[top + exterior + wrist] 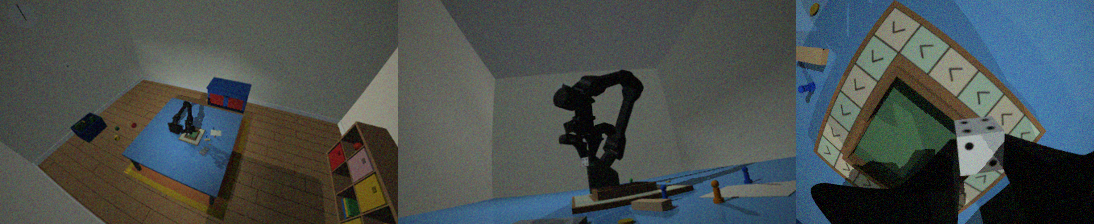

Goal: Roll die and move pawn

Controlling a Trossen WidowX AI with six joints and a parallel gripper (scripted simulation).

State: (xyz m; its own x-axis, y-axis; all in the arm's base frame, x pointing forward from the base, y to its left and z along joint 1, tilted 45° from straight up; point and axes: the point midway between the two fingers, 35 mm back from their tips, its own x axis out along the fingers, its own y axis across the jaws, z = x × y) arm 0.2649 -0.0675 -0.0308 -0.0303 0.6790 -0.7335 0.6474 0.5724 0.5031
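My gripper tip is 150 mm to the right of the green pawn, 110 mm past it and 90 mm above it. The rest, counted from my gripper tip: wooden block (230 mm ahead, 110 mm below, 90 mm to the left); green dice tray (110 mm below, 80 mm to the left, 10 mm ahead); white die (right at my gripper tip).
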